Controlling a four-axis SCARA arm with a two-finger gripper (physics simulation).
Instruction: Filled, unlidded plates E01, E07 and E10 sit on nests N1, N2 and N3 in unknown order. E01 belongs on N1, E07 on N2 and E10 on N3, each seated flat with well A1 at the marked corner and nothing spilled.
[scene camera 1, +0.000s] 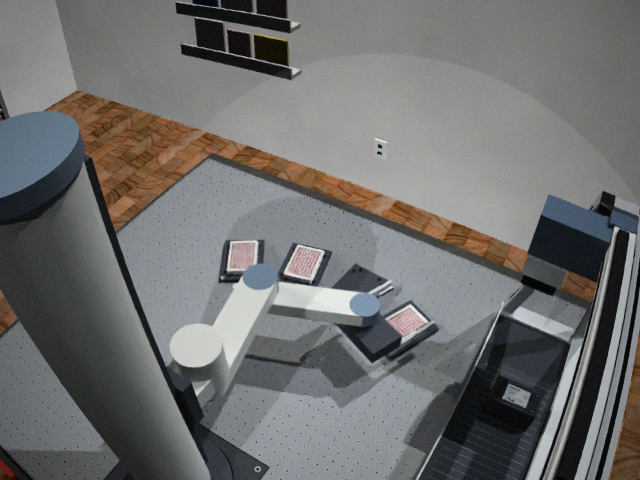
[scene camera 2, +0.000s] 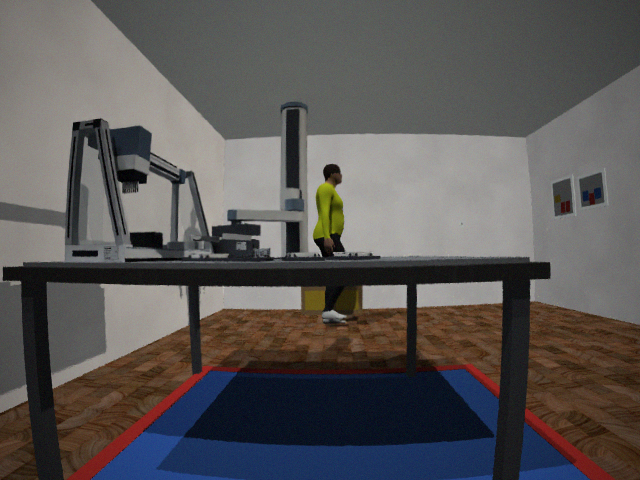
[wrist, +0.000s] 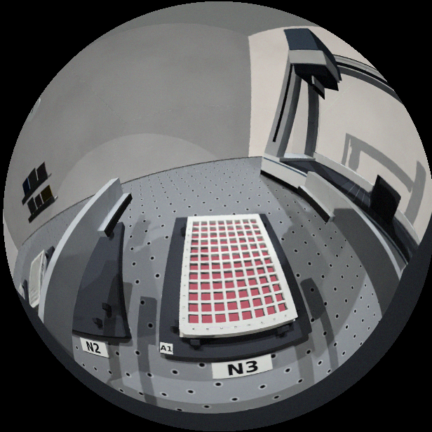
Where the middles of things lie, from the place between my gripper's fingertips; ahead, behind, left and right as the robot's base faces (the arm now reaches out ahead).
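My hand is 3 cm past the nest N3 (wrist: 215, 347) and 8 cm above it. Then there is the nest N2 (scene camera 1: 364, 281), which I find 3 cm ahead of my hand, 17 cm to the left of it and 8 cm below it.
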